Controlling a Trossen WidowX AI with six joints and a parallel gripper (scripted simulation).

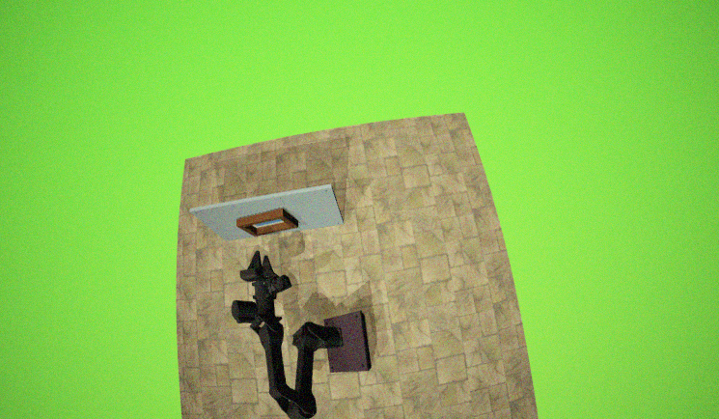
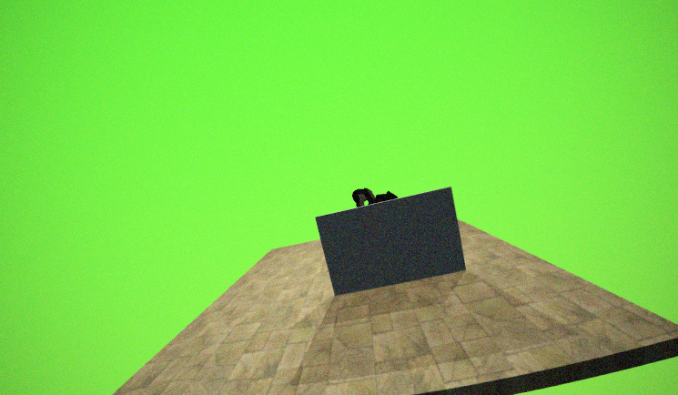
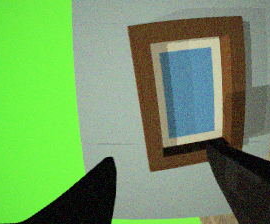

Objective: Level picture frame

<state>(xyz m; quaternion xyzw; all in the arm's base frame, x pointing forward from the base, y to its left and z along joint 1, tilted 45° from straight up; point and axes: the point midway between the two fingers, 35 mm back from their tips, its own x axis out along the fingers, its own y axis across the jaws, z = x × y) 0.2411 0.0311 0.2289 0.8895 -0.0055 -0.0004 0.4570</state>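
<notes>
The picture frame is 13 cm ahead of my gripper tip, 1 cm to the right of it and 5 cm below it. Round my gripper tip: wall panel (14 cm ahead, 1 cm to the right, 6 cm below).
</notes>
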